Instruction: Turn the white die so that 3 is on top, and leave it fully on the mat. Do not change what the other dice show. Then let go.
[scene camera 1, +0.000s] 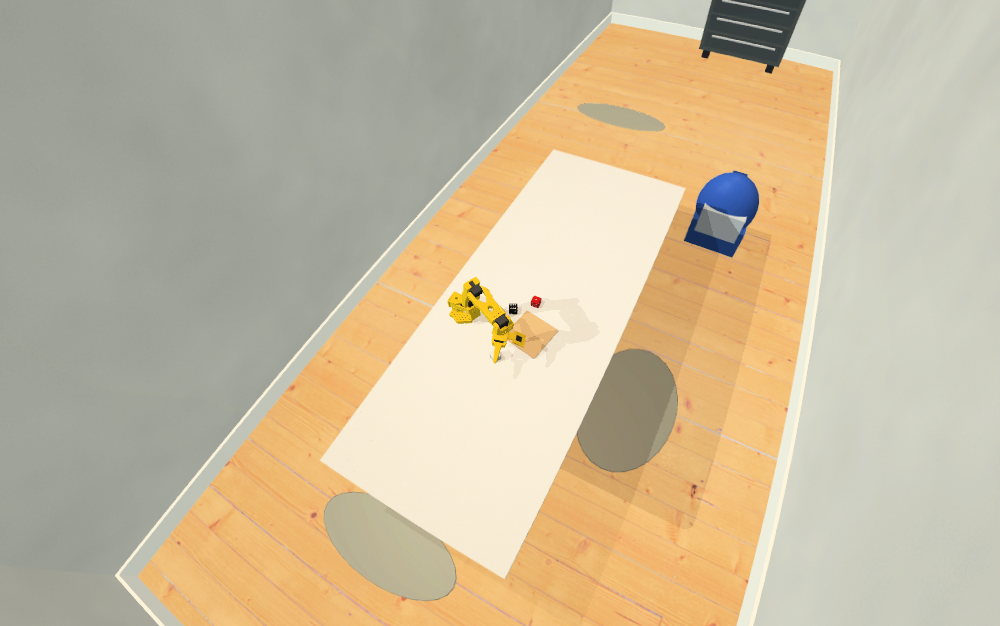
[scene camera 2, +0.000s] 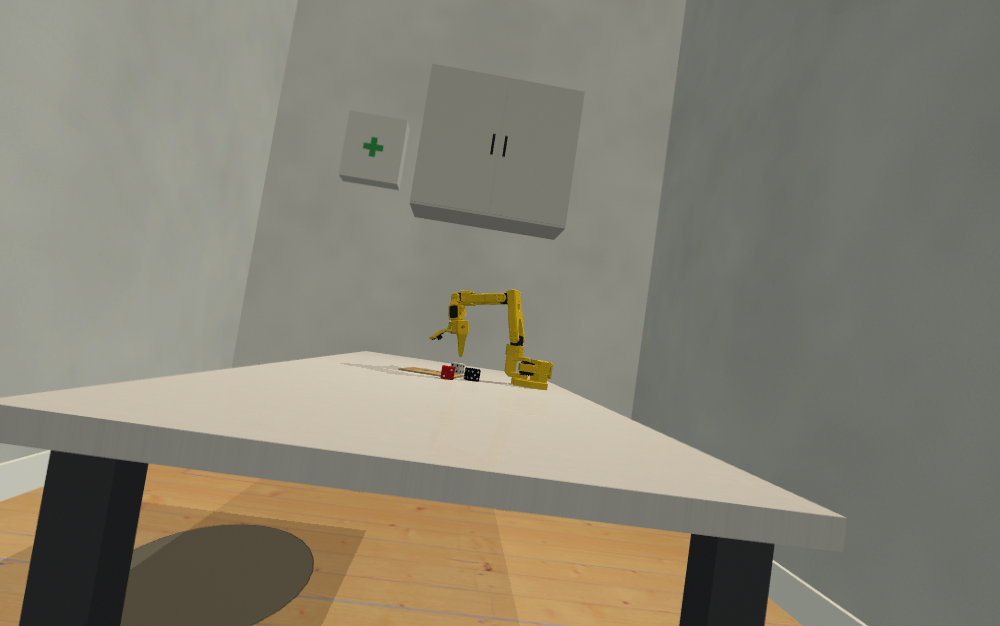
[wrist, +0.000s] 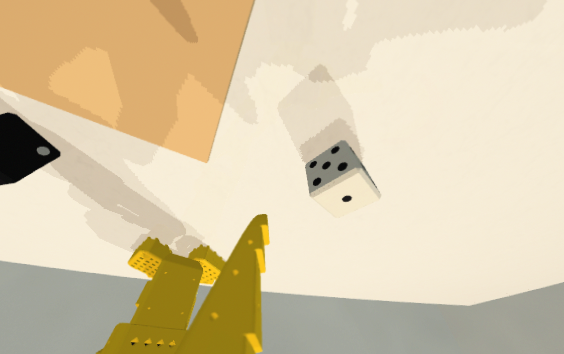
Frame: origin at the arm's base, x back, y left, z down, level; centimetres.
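Seen in the pictures: end effector, tool point: (scene camera 1: 500, 340) (scene camera 2: 460, 355) (wrist: 268, 224); arm's base, origin of the base link: (scene camera 1: 470, 314) (scene camera 2: 521, 385) (wrist: 181, 250).
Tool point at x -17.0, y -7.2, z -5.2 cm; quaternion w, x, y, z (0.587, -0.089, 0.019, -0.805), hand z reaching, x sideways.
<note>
Pixels of each thing's top centre, then the offset from my tool point to it. Level surfaces: height alone.
- white die, middle of its top: (wrist: 346, 198) (scene camera 2: 458, 362) dx -0.2, dy -4.2, dz +2.2 cm
- mat, middle of its top: (scene camera 2: 432, 371) (scene camera 1: 530, 333) dx -6.4, dy +9.5, dz +4.8 cm
- black die, middle of its top: (scene camera 2: 473, 368) (scene camera 1: 513, 306) dx +3.4, dy +15.4, dz +2.2 cm
- red die, middle of its top: (scene camera 2: 448, 366) (scene camera 1: 536, 299) dx -2.6, dy +21.8, dz +2.2 cm
- table, its level: dz +5.3 cm
The white die (scene camera 2: 459, 367) (wrist: 343, 179) rests on the table, off the mat (scene camera 1: 540, 341) (scene camera 2: 417, 370) (wrist: 135, 55) and apart from its edge. In the wrist view its bright face with one pip looks like the top, and a shaded side shows five. In scene camera 1 it is mostly hidden by the jaw. My gripper (scene camera 1: 507, 349) (scene camera 2: 447, 346) is open and empty, with its fixed jaw pointing down above the table near the die. The moving jaw is swung out of the wrist picture.
A black die (scene camera 1: 512, 308) (scene camera 2: 472, 374) (wrist: 20, 150) and a red die (scene camera 1: 535, 301) (scene camera 2: 447, 372) stand on the table (scene camera 1: 457, 442) beyond the mat. The arm's yellow base stands near the table's long edge and shows at the bottom of the wrist view.
</note>
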